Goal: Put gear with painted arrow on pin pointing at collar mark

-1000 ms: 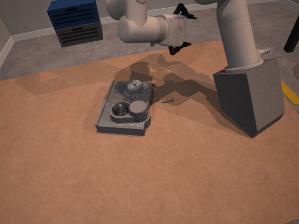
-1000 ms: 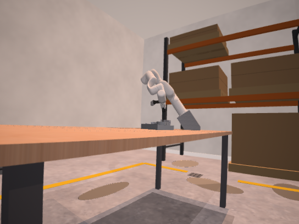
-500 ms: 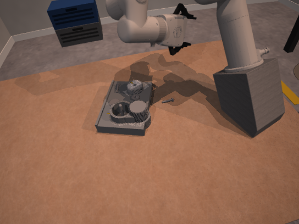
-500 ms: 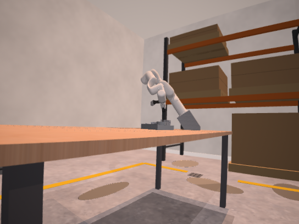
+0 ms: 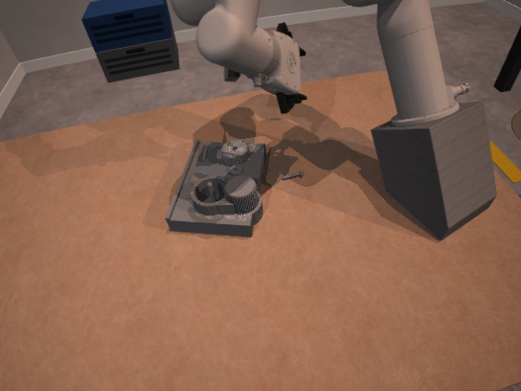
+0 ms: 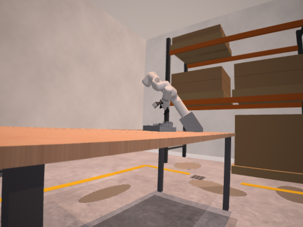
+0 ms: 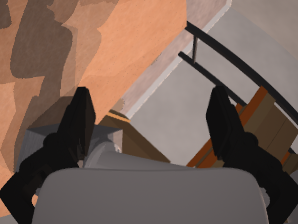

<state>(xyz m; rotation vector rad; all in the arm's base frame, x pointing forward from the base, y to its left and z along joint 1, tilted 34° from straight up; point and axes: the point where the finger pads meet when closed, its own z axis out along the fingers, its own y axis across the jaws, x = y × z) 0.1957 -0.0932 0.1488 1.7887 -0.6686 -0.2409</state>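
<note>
Right now my hand is 16 cm short of the gear, 2 cm to the right of it and 15 cm above it. Also, from my hand: bolt (3 cm ahead, 9 cm to the left, 19 cm below).
</note>
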